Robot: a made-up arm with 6 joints.
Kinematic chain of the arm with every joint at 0, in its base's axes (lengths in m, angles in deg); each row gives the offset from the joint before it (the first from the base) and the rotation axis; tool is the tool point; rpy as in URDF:
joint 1: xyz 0 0 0.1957 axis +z
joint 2: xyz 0 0 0 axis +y
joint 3: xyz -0.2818 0 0.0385 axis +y
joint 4: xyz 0.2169 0 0.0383 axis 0.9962 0 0.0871
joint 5: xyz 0 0 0 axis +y
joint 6: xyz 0.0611 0 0.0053 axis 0.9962 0 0.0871
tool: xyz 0 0 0 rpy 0 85 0
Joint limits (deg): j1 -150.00..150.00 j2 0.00..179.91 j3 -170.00..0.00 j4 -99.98..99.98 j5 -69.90..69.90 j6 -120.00..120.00
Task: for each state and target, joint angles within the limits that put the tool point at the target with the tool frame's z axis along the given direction. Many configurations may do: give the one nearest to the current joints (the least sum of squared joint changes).
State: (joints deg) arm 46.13 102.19 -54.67 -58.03 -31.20 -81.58
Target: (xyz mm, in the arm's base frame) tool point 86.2 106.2 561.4 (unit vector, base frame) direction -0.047 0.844 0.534
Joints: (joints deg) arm 31.44 60.57 -68.70 -60.04 -59.27 -81.58
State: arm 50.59 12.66 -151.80 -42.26 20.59 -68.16
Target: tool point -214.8 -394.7 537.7 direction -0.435 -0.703 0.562
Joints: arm 61.85 33.24 -169.95 -36.43 -5.00 -68.16
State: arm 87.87 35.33 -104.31 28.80 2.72 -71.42
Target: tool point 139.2 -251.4 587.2 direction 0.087 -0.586 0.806
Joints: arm 121.85 17.58 -96.71 -20.68 -41.76 -71.42
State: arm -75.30 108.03 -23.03 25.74 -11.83 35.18
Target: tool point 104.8 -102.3 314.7 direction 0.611 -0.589 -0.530
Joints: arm -44.50 63.41 -21.09 -5.07 -5.35 35.16
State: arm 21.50 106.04 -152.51 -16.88 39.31 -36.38
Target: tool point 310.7 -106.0 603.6 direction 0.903 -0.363 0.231
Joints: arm -18.16 99.76 -123.56 -13.47 15.84 -36.38
